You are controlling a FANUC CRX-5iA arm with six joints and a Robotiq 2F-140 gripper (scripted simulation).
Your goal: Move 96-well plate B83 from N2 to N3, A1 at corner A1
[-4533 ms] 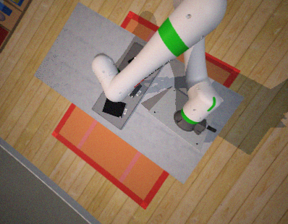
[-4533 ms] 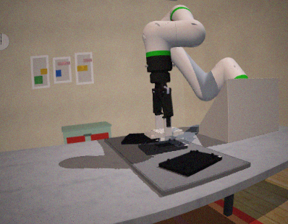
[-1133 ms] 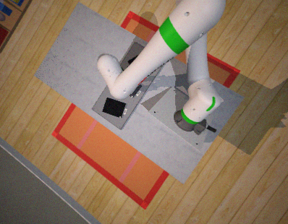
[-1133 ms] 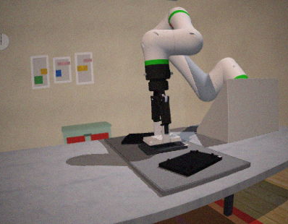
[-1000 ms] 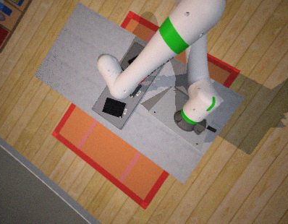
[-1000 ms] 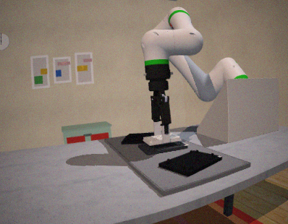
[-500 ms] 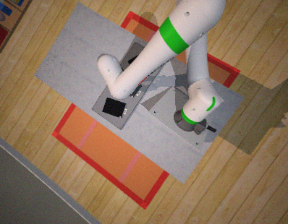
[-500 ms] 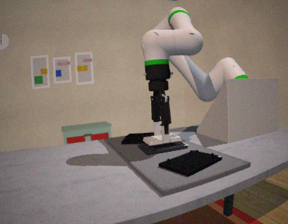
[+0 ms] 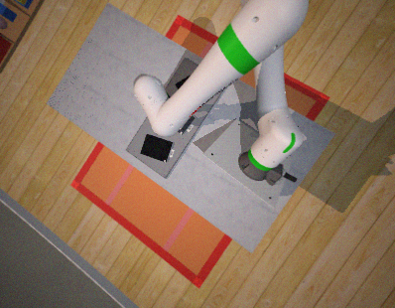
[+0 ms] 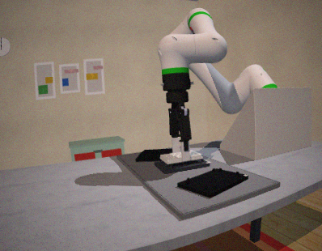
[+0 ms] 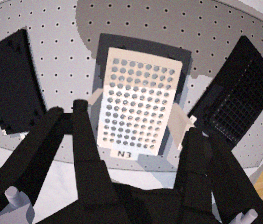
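Right now my hand is 20 mm above the white 96-well plate. Also, from my hand: black nest: 30 mm ahead, 210 mm to the left, 50 mm below; dark grey nest: 50 mm below; black well plate: 170 mm to the right, 40 mm below.
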